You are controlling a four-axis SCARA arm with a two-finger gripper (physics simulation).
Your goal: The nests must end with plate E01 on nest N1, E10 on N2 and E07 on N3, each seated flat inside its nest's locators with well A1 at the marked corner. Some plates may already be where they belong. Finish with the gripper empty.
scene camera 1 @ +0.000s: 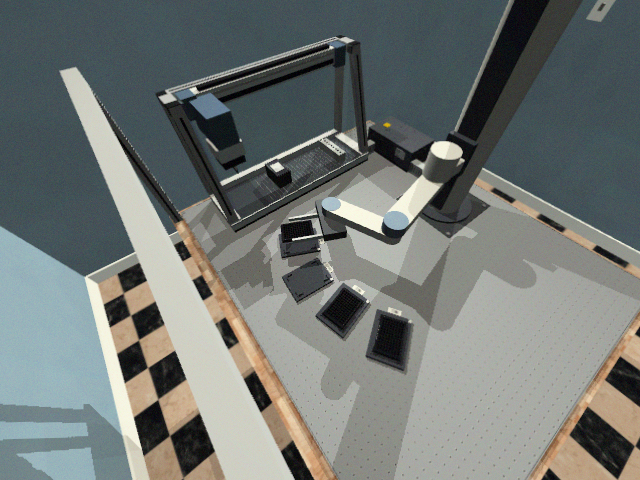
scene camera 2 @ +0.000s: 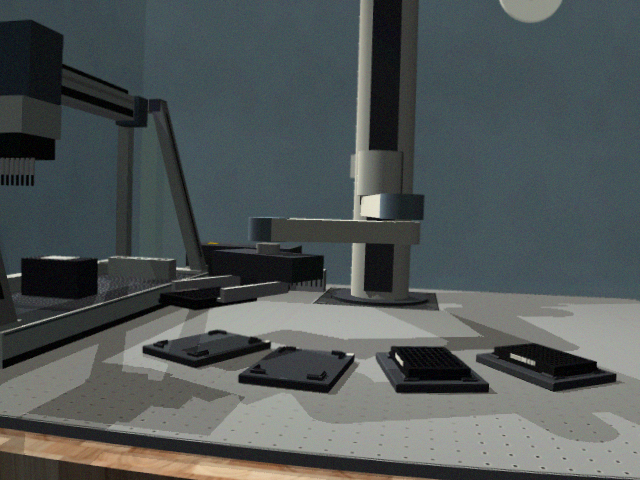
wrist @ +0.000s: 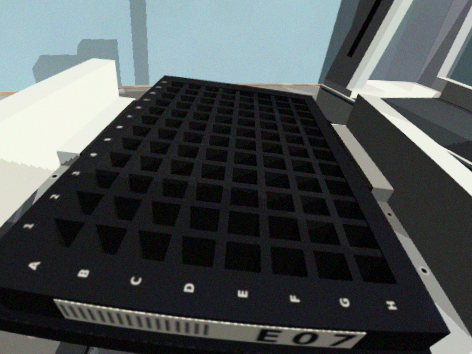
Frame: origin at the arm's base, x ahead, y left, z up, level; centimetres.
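Seen in the pictures: gripper, fingertip midpoint: [scene camera 1: 290,230] [scene camera 2: 196,291] [wrist: 236,99]; arm's base, link origin: [scene camera 1: 441,204] [scene camera 2: 379,302].
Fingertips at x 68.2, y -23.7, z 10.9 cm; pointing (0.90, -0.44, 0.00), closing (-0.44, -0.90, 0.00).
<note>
Pixels of each thing's top centre, then the offset from my fingertips to it. "*": a spot on its surface instead.
- black plate E07, top centre: [wrist: 233,135] [scene camera 2: 208,292] [scene camera 1: 297,229] dx -2.3, dy +1.1, dz -0.4 cm
- empty dark nest, top centre: [scene camera 2: 208,339] [scene camera 1: 298,241] dx -2.2, dy +1.2, dz -7.9 cm
- second empty nest, top centre: [scene camera 2: 300,359] [scene camera 1: 307,277] dx +4.9, dy +17.3, dz -7.9 cm
- black plate, top centre: [scene camera 2: 428,356] [scene camera 1: 343,306] dx +1.9, dy +34.9, dz -7.0 cm
- third nest, top centre: [scene camera 2: 427,363] [scene camera 1: 343,307] dx +1.9, dy +34.9, dz -8.0 cm
- fourth nest, top centre: [scene camera 2: 543,361] [scene camera 1: 390,337] dx -3.7, dy +51.9, dz -8.1 cm
- blue pipetting head, surface spot: [scene camera 2: 31,67] * dx +9.1, dy -22.8, dz +32.3 cm
- black block, surface spot: [scene camera 2: 59,277] * dx -11.7, dy -31.5, dz -0.9 cm
- dark box, surface spot: [scene camera 1: 400,140] * dx -75.3, dy -12.1, dz +1.8 cm
My gripper [scene camera 1: 291,228] [scene camera 2: 197,290] [wrist: 236,99] is shut on the black plate E07 [scene camera 1: 297,230] [scene camera 2: 188,297] [wrist: 225,175], gripping its long sides. The plate is level, above an empty dark nest [scene camera 1: 302,250] [scene camera 2: 206,347] at the left end of the row. Well A1 is at the near left in the wrist view. Beside that nest is a second empty nest [scene camera 1: 308,280] [scene camera 2: 297,366]. A black plate [scene camera 1: 344,308] [scene camera 2: 431,359] sits on the third nest [scene camera 2: 442,386], and another [scene camera 1: 391,338] [scene camera 2: 545,358] on the fourth nest [scene camera 2: 555,383]. Their labels and the nest tags are too small to read.
A gantry frame [scene camera 1: 192,155] [scene camera 2: 175,186] with a blue pipetting head [scene camera 1: 214,121] [scene camera 2: 31,67] stands over a deck beyond the held plate. A black block [scene camera 1: 279,174] [scene camera 2: 59,277] is on that deck. A dark box [scene camera 1: 400,140] stands near the arm's column [scene camera 1: 491,103] [scene camera 2: 385,93].
</note>
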